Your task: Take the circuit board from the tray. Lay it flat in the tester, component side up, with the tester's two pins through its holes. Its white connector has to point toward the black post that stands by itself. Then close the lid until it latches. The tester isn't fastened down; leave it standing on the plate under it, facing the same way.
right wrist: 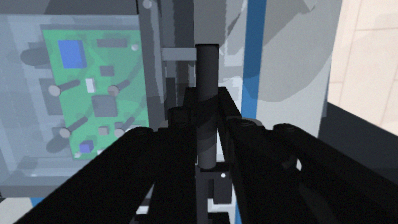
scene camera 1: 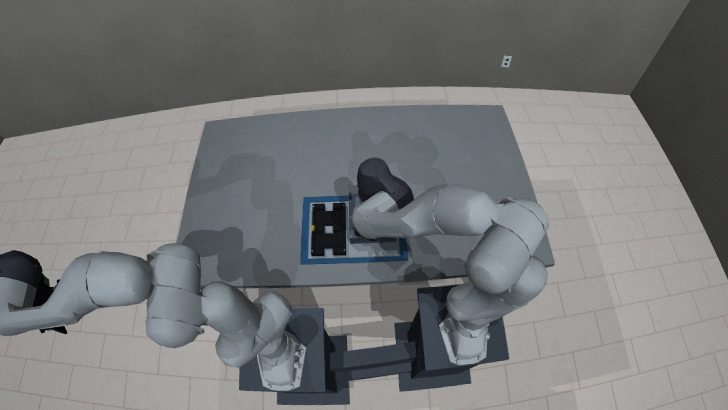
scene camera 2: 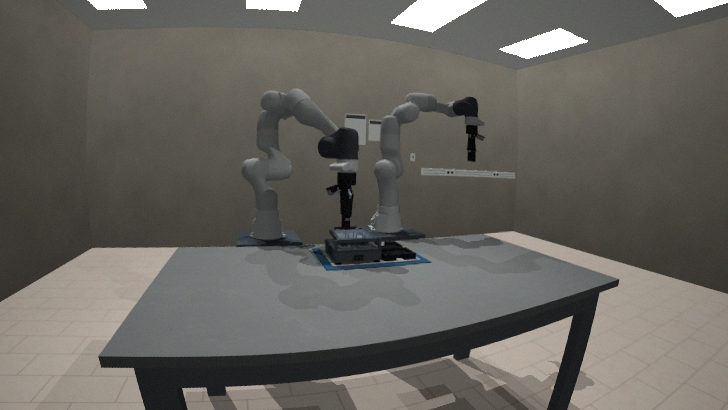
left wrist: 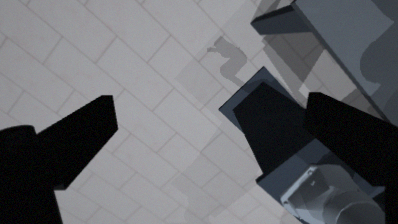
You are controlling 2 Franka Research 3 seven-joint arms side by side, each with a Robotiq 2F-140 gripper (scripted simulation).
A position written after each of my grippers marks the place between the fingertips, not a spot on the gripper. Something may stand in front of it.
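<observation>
Tester (right wrist: pixel 179 74); out of frame in the left wrist view. My right gripper (right wrist: pixel 205 103). My left gripper (left wrist: pixel 210 111).
</observation>
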